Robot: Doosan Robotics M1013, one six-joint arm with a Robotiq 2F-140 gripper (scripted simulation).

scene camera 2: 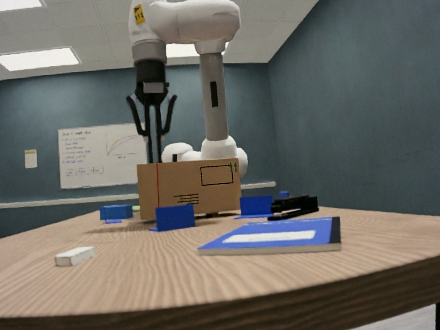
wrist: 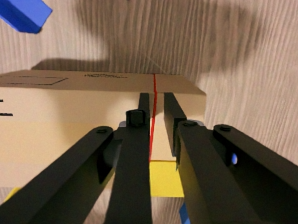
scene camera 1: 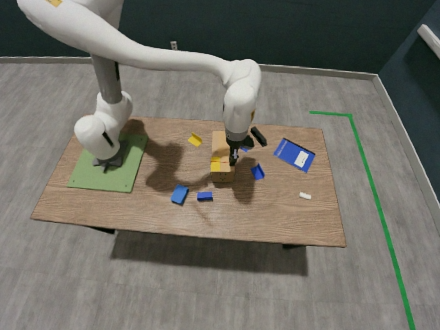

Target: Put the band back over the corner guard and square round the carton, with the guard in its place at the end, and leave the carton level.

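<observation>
Brown carton: visible in scene camera 2 (213,185), in scene camera 1 and in the wrist view. On the carton, (scene camera 1: 220,148) and (wrist: 64,151) are the same spot.
</observation>
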